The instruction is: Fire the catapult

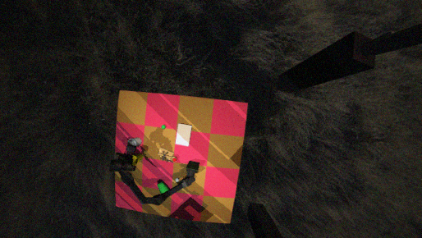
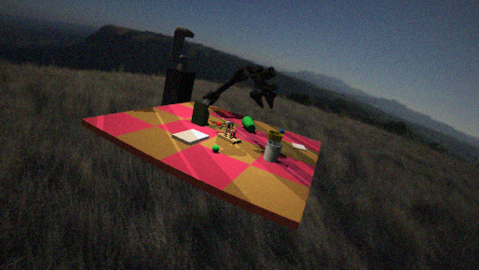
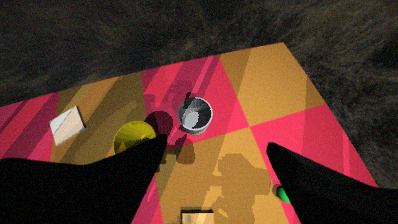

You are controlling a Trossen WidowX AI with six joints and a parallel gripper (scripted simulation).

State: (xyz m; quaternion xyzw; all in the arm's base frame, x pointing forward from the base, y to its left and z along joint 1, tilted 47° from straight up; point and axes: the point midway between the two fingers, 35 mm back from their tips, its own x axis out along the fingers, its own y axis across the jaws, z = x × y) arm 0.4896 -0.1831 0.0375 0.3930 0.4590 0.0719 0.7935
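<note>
The red ball lies 320 mm behind my gripper tip, 70 mm to the left of it and 220 mm below it. Also, from my gripper tip: yellow object (40 mm ahead, 150 mm to the left, 250 mm below); then white mug (90 mm ahead, 10 mm to the left, 250 mm below); then wooden catapult (250 mm behind, 80 mm to the left, 220 mm below).
</note>
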